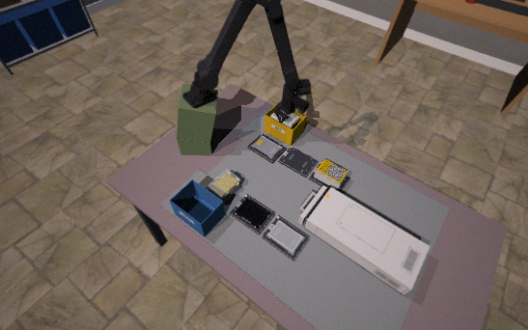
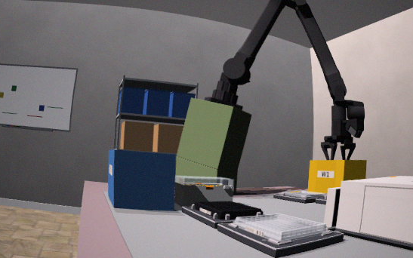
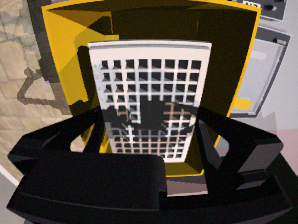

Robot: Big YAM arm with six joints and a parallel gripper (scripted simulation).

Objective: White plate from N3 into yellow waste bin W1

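My hand is right at the white plate. From my hand the other things lie so: yellow bin: 70 mm below; grey lidded plate: 30 mm ahead, 160 mm to the right, 90 mm below; dark nest N3: 200 mm ahead, 100 mm to the right, 100 mm below.
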